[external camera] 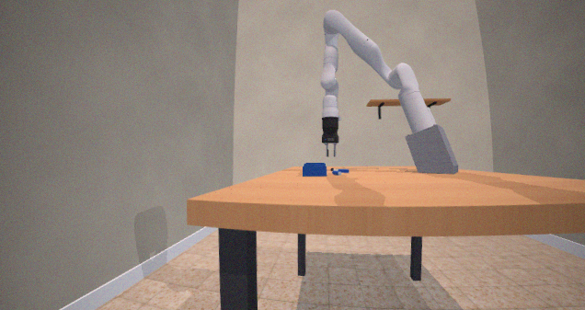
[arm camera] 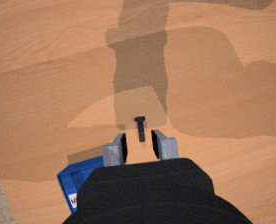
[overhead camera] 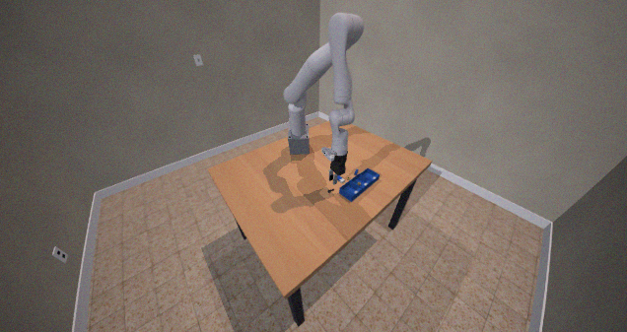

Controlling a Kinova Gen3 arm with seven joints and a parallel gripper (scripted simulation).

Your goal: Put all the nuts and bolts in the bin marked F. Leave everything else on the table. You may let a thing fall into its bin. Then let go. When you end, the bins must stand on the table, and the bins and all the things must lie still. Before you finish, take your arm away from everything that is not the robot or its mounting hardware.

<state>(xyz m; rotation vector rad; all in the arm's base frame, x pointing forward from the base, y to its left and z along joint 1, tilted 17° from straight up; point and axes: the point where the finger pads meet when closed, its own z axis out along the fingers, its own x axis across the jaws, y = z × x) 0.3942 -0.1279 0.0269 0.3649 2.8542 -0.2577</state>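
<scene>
My hand is 80 mm above the black bolt, 10 mm to the left of it and 10 mm past it. From my hand the other things lie so: blue two-compartment bin 140 mm to the left, 90 mm ahead, 70 mm below.
</scene>
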